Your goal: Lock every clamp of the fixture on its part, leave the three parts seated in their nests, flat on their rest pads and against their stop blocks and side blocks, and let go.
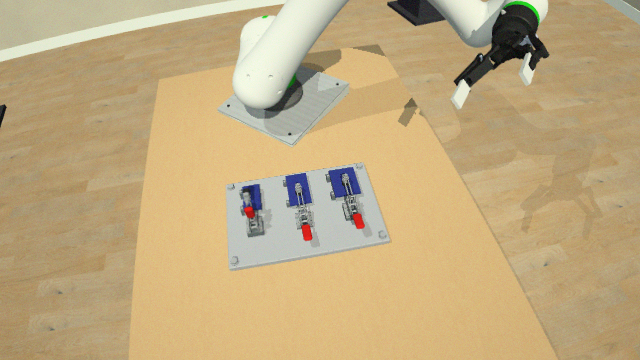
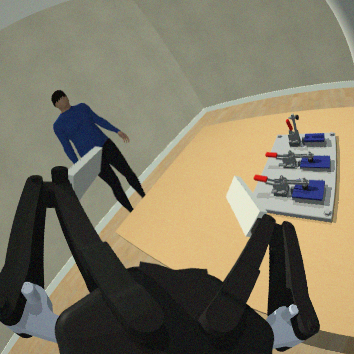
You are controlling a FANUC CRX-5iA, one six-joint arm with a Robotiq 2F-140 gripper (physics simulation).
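Frame: origin at the arm's base, x ahead, y left, z up, level; centimetres.
Where they show: gripper, fingertip midpoint: (image 1: 487, 92) (image 2: 167, 173).
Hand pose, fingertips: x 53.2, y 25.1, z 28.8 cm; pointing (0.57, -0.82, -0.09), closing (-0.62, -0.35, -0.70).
Note:
Things, the pixels of their top centre, and the offset from my fingertips. "*": a spot on its surface instead. Level surfaces: height alone.
- left clamp, surface spot: (image 1: 256, 226) (image 2: 288, 136) * dx -8.6, dy -45.4, dz -26.4 cm
- small blue part, top centre: (image 1: 251, 196) (image 2: 313, 136) dx -17.4, dy -44.0, dz -27.3 cm
- middle clamp, top centre: (image 1: 302, 206) (image 2: 287, 150) dx -8.1, dy -34.9, dz -24.7 cm
- middle part, top centre: (image 1: 298, 188) (image 2: 314, 160) dx -15.9, dy -33.1, dz -28.3 cm
- right clamp, top centre: (image 1: 352, 196) (image 2: 279, 175) dx -5.7, dy -24.2, dz -24.1 cm
- largest part, top centre: (image 1: 344, 181) (image 2: 308, 187) dx -13.0, dy -22.5, dz -27.8 cm
- table, surface height: dz -31.4 cm
The fixture plate (image 1: 275, 252) (image 2: 300, 209) carries three blue parts and three clamps with red handles. The left clamp (image 1: 255, 226) (image 2: 294, 138) is open: its arm stands up, clear of the small blue part (image 1: 257, 195) (image 2: 314, 136). The middle clamp (image 1: 303, 218) (image 2: 289, 159) has its arm down over the middle part (image 1: 292, 183) (image 2: 324, 163), handle laid back. The right clamp (image 1: 351, 207) (image 2: 281, 186) likewise has its arm down over the largest part (image 1: 336, 189) (image 2: 314, 194). Fine seating against the blocks is too small to tell. My gripper (image 1: 494, 83) (image 2: 167, 173) is open and empty, high and far right of the fixture.
The robot base plate (image 1: 305, 120) stands on the table (image 1: 200, 310) (image 2: 190, 185) behind the fixture. The white arm (image 1: 295, 45) reaches over the base. A person in a blue top (image 2: 82, 131) stands beyond the table near the wall.

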